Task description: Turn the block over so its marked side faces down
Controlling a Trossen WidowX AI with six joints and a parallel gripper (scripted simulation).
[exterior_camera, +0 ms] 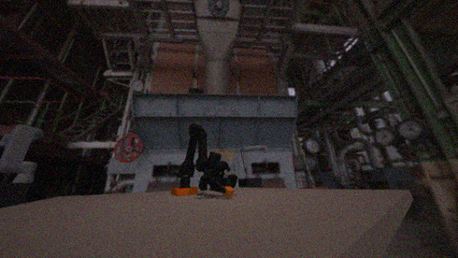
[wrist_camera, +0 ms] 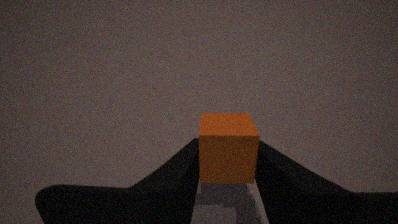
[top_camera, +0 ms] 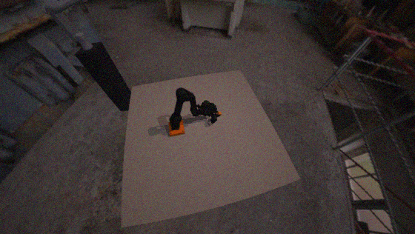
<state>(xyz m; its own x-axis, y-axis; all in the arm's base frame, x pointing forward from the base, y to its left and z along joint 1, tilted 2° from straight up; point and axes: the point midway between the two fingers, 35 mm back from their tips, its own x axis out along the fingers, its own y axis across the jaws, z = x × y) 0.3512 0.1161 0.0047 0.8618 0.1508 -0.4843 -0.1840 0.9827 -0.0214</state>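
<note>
Right now my gripper tip is 10 mm above the orange block.
</note>
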